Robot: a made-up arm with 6 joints.
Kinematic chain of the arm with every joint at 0, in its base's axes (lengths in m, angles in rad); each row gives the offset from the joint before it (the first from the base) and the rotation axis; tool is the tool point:
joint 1: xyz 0 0 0.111 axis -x
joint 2: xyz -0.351 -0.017 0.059 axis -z
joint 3: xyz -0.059 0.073 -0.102 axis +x
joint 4: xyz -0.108 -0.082 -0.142 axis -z
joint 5: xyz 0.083 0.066 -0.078 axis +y
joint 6: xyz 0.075 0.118 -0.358 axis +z
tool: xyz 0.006 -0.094 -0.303
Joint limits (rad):
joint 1: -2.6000..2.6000
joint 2: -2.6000..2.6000
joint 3: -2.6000..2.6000
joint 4: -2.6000..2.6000
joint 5: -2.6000..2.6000
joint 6: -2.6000..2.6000
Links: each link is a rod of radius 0.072 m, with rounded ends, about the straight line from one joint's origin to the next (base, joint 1, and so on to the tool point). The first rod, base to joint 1, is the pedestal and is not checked.
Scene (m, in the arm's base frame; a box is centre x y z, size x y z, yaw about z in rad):
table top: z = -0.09
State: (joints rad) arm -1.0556 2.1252 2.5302 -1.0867 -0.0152 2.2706
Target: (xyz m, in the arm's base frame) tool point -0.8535 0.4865 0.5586
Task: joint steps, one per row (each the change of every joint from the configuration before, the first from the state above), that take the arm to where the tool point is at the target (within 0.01 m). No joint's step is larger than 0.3 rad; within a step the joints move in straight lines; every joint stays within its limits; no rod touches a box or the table.
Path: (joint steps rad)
1: 0.2078 -0.1885 0.0140 -0.1677 -0.2635 -0.0039
2: 0.2079 -0.1886 0.0139 -0.1677 -0.2634 -0.0039
3: 0.2078 -0.1885 0.0140 -0.1678 -0.2635 -0.0039
4: 0.2079 -0.1886 0.0139 -0.1677 -0.2634 -0.0039
5: 0.2078 -0.1885 0.0140 -0.1677 -0.2635 -0.0039

